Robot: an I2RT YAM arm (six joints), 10 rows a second.
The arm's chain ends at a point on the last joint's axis. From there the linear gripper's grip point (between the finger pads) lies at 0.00 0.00 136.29 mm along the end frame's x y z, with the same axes.
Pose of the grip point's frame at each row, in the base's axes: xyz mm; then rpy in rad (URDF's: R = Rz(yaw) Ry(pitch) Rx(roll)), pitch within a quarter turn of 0, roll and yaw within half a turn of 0:
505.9, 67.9, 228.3, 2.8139, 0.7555, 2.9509
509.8, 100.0, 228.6, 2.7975, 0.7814, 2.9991
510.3, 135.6, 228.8, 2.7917, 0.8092, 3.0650
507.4, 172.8, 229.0, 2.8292, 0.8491, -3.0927
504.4, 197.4, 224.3, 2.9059, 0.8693, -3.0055
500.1, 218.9, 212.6, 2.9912, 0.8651, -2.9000
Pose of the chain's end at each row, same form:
410.7, 41.6, 322.2, 2.8139, 0.7555, 2.9509
413.8, 67.3, 319.7, 2.7975, 0.7814, 2.9991
414.3, 96.1, 317.2, 2.7917, 0.8092, 3.0650
412.2, 126.2, 314.7, 2.8292, 0.8491, -3.0927
408.4, 152.1, 309.8, 2.9059, 0.8693, -3.0055
405.4, 174.5, 300.0, 2.9912, 0.8651, -2.9000

